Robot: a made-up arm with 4 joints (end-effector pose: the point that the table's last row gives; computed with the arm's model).
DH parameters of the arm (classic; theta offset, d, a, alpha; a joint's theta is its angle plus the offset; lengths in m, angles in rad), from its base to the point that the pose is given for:
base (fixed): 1.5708 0.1 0 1.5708
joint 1: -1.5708 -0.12 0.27 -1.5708
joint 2: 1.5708 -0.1 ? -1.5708
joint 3: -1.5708 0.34 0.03 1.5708
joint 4: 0 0.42 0.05 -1.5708
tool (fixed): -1.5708 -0.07 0 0
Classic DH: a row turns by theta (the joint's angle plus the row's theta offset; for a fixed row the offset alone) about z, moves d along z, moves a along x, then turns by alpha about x.
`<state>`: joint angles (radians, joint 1 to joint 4).
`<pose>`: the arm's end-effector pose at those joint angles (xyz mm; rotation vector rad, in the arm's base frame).
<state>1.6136 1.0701 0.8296 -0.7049</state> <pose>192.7 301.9 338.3 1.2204 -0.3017 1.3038</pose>
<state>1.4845 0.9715 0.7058 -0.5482</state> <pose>211.8 321.2 272.9 1.1696 -0.0659 1.2032</pose>
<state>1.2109 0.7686 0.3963 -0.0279</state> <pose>266.1 299.6 130.5 1.2589 0.4285 0.8022</pose>
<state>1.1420 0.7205 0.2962 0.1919</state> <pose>286.8 276.6 95.6 1.3691 0.5510 0.6300</pose>
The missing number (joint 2, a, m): 0.08
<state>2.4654 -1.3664 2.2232 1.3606</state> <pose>-572.1 249.0 678.2 1.2890 -1.5130 1.1165</pose>
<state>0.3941 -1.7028 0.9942 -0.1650</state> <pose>-392.6 348.8 14.1 -0.6682 -1.6631 0.2754</pose>
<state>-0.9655 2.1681 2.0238 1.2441</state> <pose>386.9 -12.7 -186.6 2.2416 1.6305 -0.6943</pose>
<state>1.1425 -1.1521 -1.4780 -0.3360</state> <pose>-350.0 -73.4 -430.6 1.4514 0.2075 -1.7213</pose>
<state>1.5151 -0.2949 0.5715 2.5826</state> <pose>4.9 -204.4 259.6 -2.1800 -0.0519 -0.7887</pose>
